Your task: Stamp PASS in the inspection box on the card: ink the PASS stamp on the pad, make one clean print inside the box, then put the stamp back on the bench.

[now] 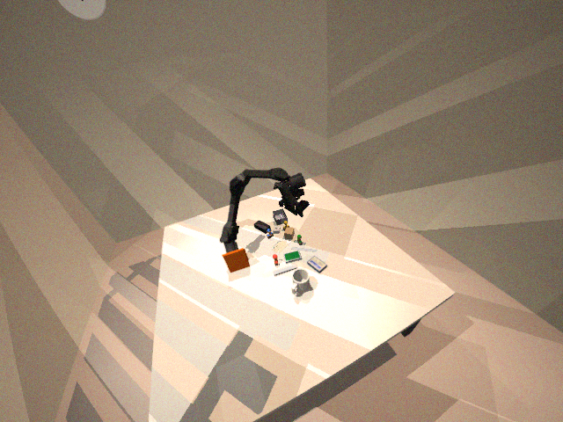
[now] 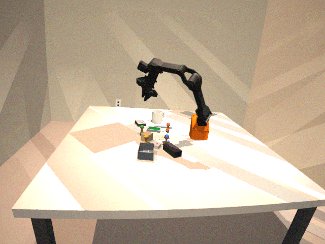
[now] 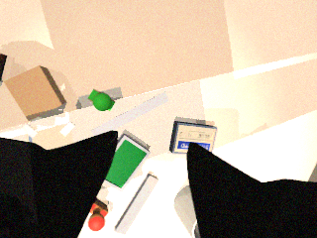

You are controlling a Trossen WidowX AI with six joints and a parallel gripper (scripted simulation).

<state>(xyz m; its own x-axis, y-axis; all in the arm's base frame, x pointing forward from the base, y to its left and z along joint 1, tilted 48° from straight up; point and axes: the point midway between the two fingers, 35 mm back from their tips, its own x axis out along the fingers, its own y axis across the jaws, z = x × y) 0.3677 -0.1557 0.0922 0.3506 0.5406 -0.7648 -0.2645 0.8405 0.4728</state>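
Now: gripper tip 21 cm above the green-knobbed stamp and 3 cm to the right of it. Round my gripper tip: yellow-knobbed stamp (21 cm below, 18 cm to the left, 2 cm behind); pale card (23 cm below, 12 cm behind, 6 cm to the left); green ink pad (22 cm below, 9 cm behind, 5 cm to the right).
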